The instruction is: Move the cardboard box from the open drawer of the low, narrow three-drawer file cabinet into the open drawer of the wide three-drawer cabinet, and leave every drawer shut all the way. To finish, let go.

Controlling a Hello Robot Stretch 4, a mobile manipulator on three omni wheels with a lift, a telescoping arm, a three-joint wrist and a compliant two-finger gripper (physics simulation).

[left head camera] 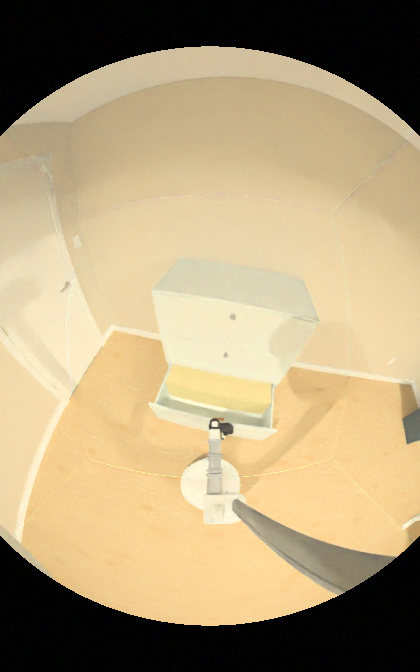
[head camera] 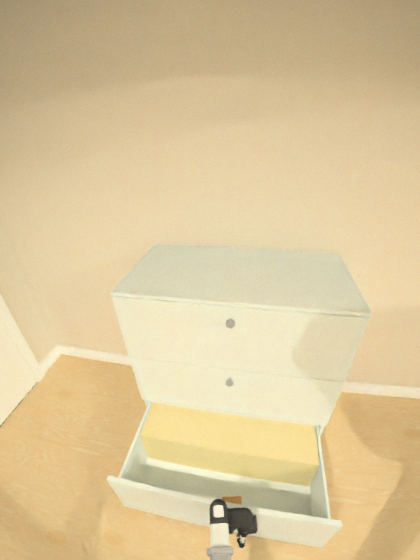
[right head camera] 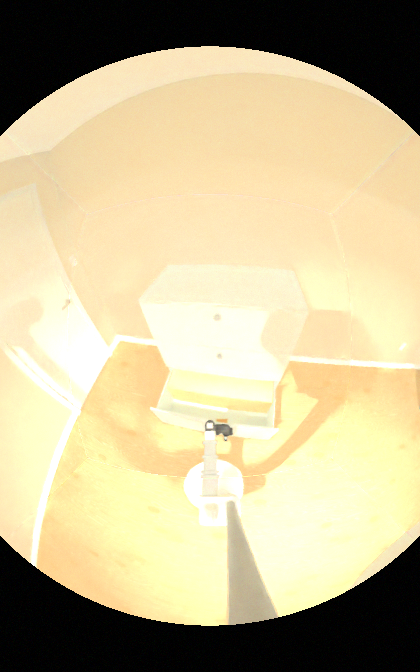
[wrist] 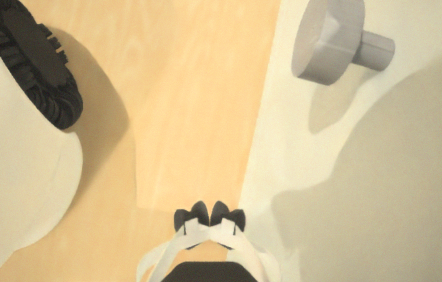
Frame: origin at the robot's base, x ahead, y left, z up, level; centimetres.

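Seen in the pictures: gripper, fingertip midpoint: (head camera: 240, 539) (wrist: 209, 216).
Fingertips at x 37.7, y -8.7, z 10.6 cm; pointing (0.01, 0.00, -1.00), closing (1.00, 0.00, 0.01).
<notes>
A point is followed by its place in that frame.
The wide three-drawer cabinet (head camera: 240, 280) {x 95.4, y -12.2, z 100.1 cm} (left head camera: 235, 282) (right head camera: 225, 285) stands against the wall with its upper two drawers shut. Its bottom drawer (head camera: 165, 501) {x 48.2, y 21.5, z 24.4 cm} (left head camera: 175, 416) (right head camera: 175, 420) is open. The brown cardboard box (head camera: 232, 499) {x 52.9, y -6.6, z 8.3 cm} (left head camera: 218, 419) (right head camera: 221, 420) lies in that drawer, just behind the front panel and partly hidden. My gripper (head camera: 241, 542) {x 37.7, y -8.7, z 10.6 cm} (wrist: 209, 216) {x 37.7, y -8.7, z 10.6 cm} is shut with its fingertips together and holds nothing. It is low outside the drawer, close to the front panel. The drawer's round grey knob (wrist: 327, 42) {x 40.9, y 0.3, z 29.2 cm} shows large ahead and to the right of the fingertips in the wrist view.
A long pale yellow block (head camera: 230, 445) {x 68.6, y -6.7, z 27.9 cm} (left head camera: 217, 392) fills the rear of the open drawer. My white base (wrist: 35, 175) {x 20.2, y -5.1, z 11.0 cm} with a black wheel (wrist: 42, 70) is at the left of the wrist view. A door (left head camera: 30, 280) is at the left. Part of a dark grey object (left head camera: 412, 426) shows at the right edge.
</notes>
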